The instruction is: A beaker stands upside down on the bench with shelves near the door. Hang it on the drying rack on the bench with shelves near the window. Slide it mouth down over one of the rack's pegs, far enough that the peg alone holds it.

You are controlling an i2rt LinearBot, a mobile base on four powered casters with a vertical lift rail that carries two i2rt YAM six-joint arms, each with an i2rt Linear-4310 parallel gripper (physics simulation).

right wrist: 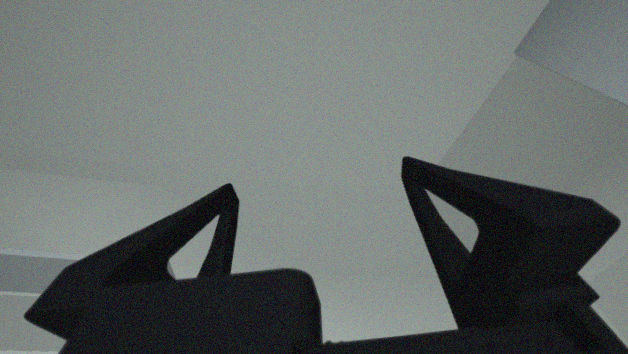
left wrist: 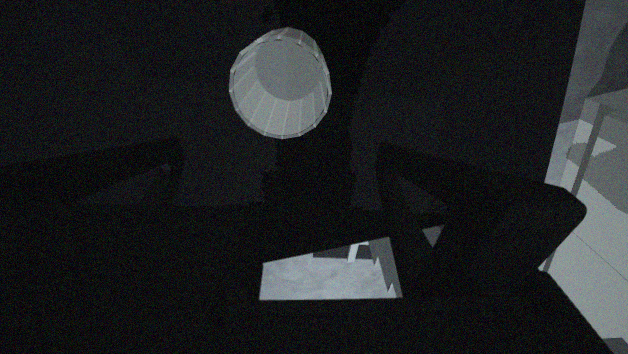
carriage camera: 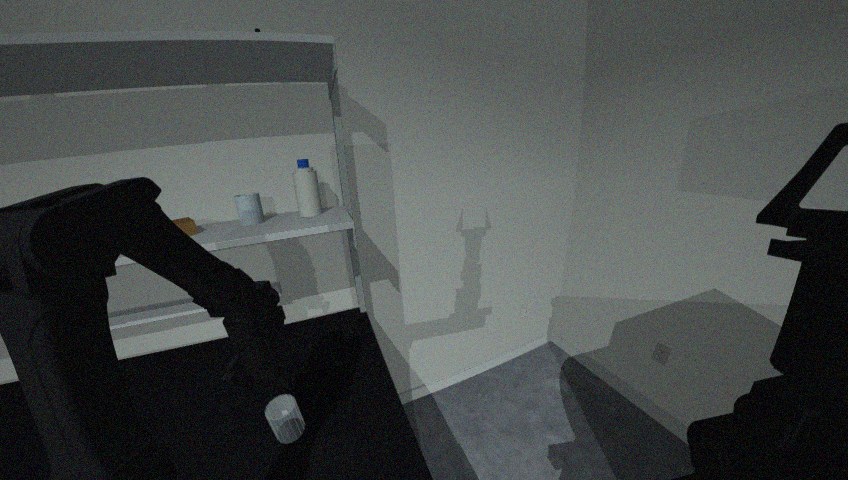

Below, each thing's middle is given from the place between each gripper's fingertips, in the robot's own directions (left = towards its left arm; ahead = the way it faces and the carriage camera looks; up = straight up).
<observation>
Right now the clear glass beaker (carriage camera: pixel 282 413) is 10 mm ahead of my left hand, 10 mm to the left of it and 120 mm below it.
The clear glass beaker lies 270 mm ahead of my right hand, 690 mm to the left of it and 590 mm below it.
</observation>
